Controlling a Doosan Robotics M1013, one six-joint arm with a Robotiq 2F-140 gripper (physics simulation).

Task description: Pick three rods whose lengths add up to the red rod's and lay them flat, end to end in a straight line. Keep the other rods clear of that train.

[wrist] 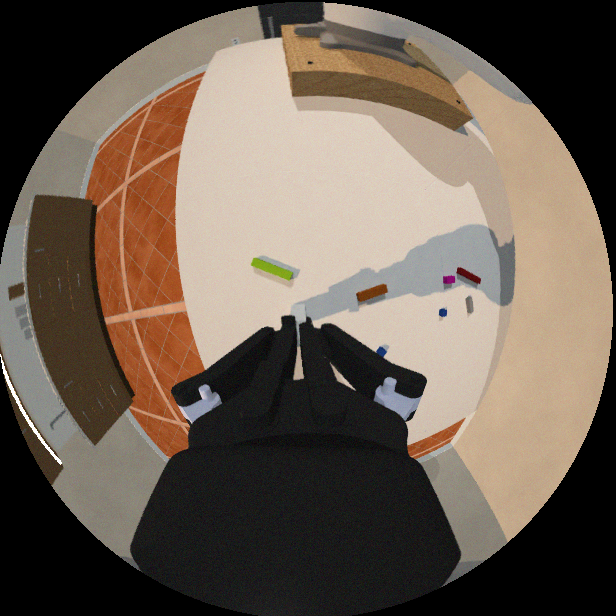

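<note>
In the wrist view my gripper (298, 322) is shut with nothing between the fingers, high above the cream table (321, 189). A lime green rod (272, 268) lies flat to the upper left of the fingertips. An orange rod (371, 292) lies flat to their right. Farther right lie a dark red rod (468, 275), a short magenta rod (448, 279), a short grey rod (469, 304) and a small blue rod (442, 312). Another blue rod (381, 349) shows partly behind my right finger.
A thick wooden board (367, 80) sits at the table's far end. Orange tiled floor (137, 229) and a dark brown panel (63, 310) lie past the table's left edge. The arm's shadow crosses the rods on the right.
</note>
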